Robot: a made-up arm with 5 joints.
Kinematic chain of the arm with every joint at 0, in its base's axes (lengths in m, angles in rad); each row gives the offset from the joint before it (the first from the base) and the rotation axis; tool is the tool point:
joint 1: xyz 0 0 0.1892 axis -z
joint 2: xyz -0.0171 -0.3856 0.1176 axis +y
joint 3: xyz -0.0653 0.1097 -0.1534 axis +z
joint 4: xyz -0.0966 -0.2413 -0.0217 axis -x
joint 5: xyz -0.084 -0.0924 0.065 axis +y
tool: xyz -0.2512 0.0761 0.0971
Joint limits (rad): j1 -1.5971..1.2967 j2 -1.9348..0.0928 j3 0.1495..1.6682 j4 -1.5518..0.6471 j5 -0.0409..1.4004
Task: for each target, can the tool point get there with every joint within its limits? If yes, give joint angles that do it. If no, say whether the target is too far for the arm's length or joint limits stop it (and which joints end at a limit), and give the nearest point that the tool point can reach.
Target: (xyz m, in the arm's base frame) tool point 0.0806 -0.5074 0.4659
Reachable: yes | joints -0.1460 -0.2230 1.3687 0.2700 1.0989
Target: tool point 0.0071 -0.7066 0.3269
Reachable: yes | joints -0.2656 -0.8829 0.6710 -0.1527 0.8613
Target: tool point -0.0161 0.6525 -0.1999
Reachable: no: joint limits stop it (at a limit: joint 1, joint 2, joint 3, joint 4, joint 5) | nearest point 0.3346 0.4875 0.0747 | short by 0.475 m
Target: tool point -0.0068 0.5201 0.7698
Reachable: no: joint limits stop it (at a limit: joint 1, joint 3, joint 4, joint 5) | nearest point 0.3367 0.4064 0.6641 | short by 0.377 m
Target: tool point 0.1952 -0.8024 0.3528
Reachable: yes | joints -0.2315 -0.6597 0.8197 -0.7736 0.6326
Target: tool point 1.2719 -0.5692 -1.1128
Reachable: no: too far | nearest point 0.6958 -0.3114 -0.1512 | short by 1.150 m
